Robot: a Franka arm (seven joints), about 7 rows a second.
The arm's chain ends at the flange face. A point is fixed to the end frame.
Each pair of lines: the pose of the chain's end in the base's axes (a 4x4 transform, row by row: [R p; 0 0 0 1], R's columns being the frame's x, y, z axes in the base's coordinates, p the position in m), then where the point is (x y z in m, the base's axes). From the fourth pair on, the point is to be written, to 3 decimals.
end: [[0.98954, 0.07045, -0.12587, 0.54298], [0.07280, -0.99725, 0.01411, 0.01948], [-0.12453, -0.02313, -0.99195, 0.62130], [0, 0, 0, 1]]
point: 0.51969 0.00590 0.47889
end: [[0.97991, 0.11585, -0.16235, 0.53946], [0.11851, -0.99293, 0.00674, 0.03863], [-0.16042, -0.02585, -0.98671, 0.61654], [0, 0, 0, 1]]
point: 0.51167 0.02376 0.47507
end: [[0.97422, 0.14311, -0.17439, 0.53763], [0.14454, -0.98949, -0.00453, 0.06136], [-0.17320, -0.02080, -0.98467, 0.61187], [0, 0, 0, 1]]
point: 0.50856 0.04476 0.47085
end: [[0.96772, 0.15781, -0.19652, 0.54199], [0.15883, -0.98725, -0.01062, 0.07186], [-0.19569, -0.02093, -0.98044, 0.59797], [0, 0, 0, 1]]
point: 0.510 0.054 0.458
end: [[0.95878, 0.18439, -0.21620, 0.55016], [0.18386, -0.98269, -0.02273, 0.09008], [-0.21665, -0.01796, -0.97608, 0.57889], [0, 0, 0, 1]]
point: 0.516 0.071 0.439
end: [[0.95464, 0.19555, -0.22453, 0.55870], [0.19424, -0.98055, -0.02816, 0.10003], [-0.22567, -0.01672, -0.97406, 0.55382], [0, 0, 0, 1]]
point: 0.523 0.080 0.415
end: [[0.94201, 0.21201, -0.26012, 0.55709], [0.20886, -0.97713, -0.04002, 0.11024], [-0.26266, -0.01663, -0.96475, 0.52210], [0, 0, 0, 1]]
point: 0.517 0.088 0.385
